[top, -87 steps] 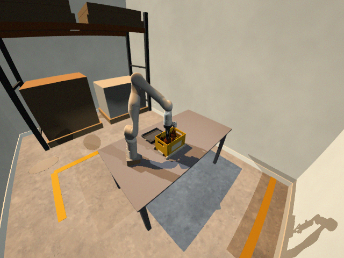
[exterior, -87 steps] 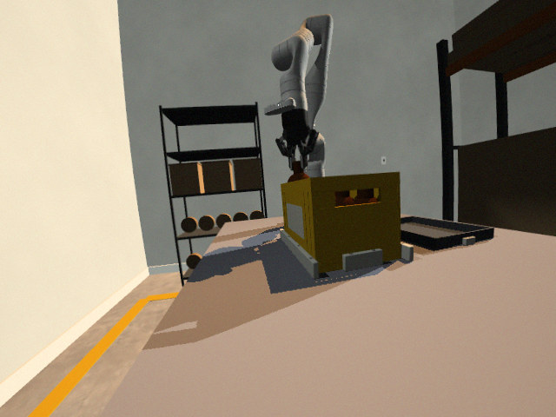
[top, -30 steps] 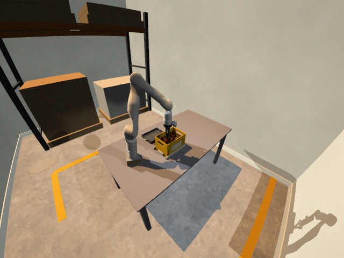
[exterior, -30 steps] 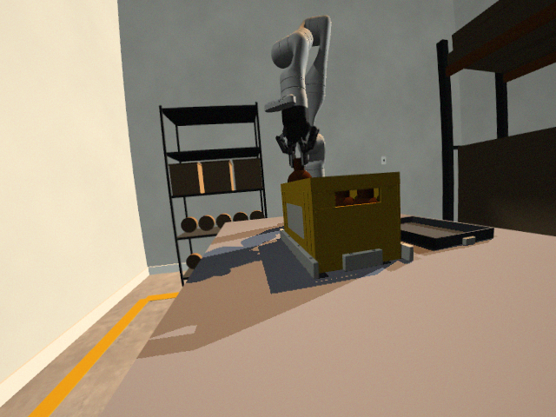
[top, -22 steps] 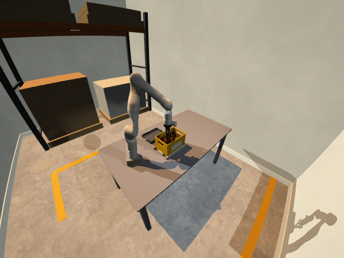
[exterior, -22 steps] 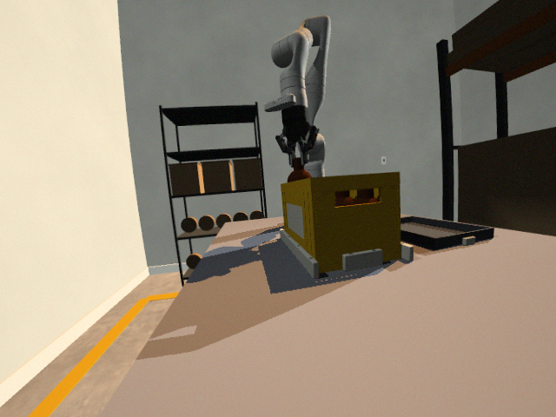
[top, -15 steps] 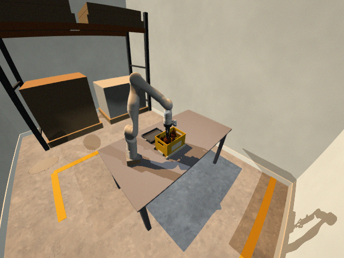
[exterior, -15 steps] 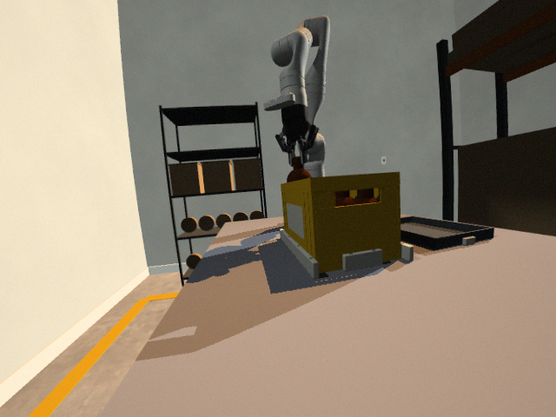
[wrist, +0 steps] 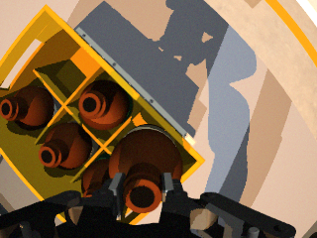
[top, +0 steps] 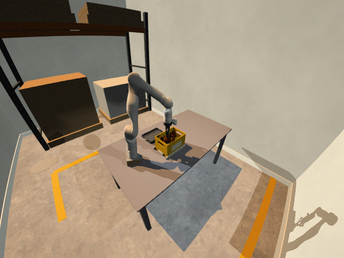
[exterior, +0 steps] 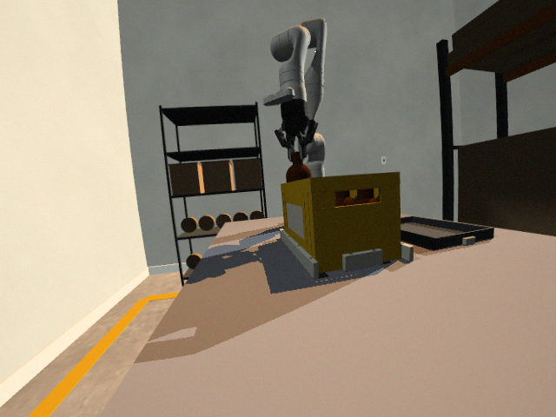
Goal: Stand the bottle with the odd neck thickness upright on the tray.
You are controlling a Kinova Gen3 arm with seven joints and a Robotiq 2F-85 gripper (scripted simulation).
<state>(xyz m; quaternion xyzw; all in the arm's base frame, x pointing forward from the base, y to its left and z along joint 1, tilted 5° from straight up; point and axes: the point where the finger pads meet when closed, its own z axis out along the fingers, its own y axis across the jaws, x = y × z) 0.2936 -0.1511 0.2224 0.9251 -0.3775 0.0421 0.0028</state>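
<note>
Now: hand 70 mm above the brown bottle. From my hand the other things lie so: dark tray 340 mm to the left, 240 mm below, 90 mm ahead; yellow crate 170 mm below, 90 mm ahead, 50 mm to the left.
</note>
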